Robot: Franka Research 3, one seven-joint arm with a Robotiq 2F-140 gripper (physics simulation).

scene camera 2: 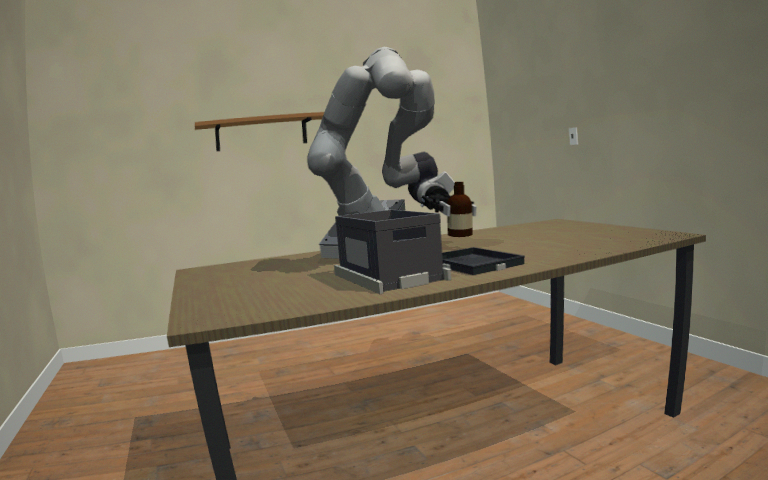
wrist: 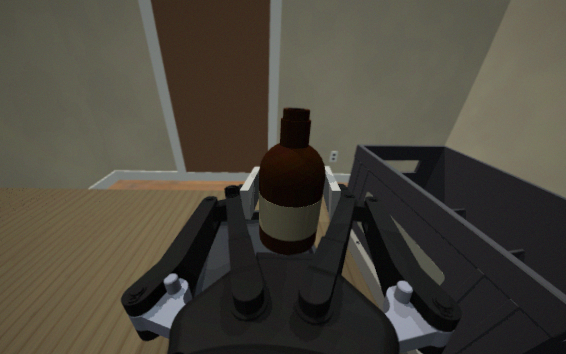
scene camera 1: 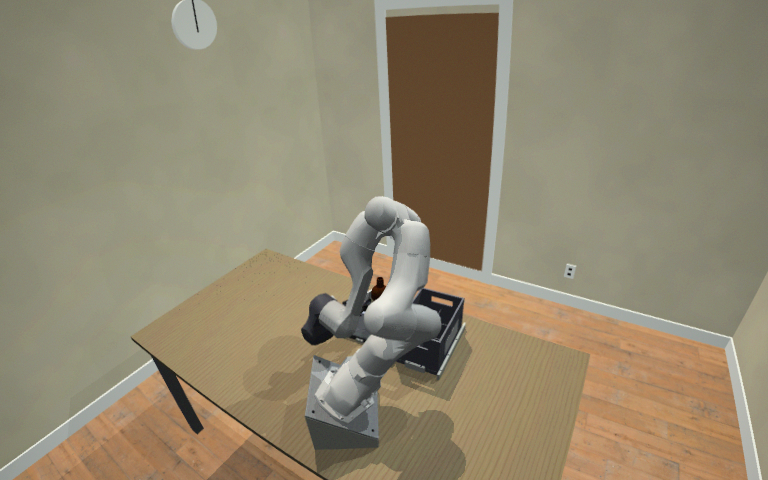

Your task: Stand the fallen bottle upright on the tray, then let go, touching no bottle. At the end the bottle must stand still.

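The brown bottle with a cream label [scene camera 1: 378,291] [scene camera 2: 459,222] [wrist: 289,219] is off the table, neck up and close to upright. My gripper [scene camera 2: 460,209] [wrist: 291,177] is shut on the bottle, one pale fingertip on each side of its body. In scene camera 1 the arm hides most of the gripper. The low dark tray [scene camera 2: 512,262] [wrist: 218,260] lies on the table. In scene camera 2 the bottle's base shows above the tray's back edge, with a gap. In the wrist view the fingers hide much of the tray.
A tall dark crate [scene camera 1: 423,357] [scene camera 2: 407,254] [wrist: 480,300] stands beside the tray, to the gripper's right in the wrist view. Dividers show inside it. Pale stops stand along the bases of crate and tray. The wooden table [scene camera 1: 226,316] [scene camera 2: 237,300] [wrist: 100,260] bears the arm's base.
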